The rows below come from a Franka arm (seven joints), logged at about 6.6 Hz.
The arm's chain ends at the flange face. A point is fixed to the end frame.
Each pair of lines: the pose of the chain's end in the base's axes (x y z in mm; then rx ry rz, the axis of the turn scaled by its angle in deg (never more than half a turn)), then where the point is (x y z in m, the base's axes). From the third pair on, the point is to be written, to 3 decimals.
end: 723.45, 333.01, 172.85, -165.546, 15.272, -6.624
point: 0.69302 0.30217 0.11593
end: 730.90, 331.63, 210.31, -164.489, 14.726, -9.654
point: 0.70275 0.30150 0.15186
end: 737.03, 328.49, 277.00, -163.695, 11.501, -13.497
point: 0.713 0.298 0.217
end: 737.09, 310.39, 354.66, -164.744, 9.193, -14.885
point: 0.715 0.278 0.295
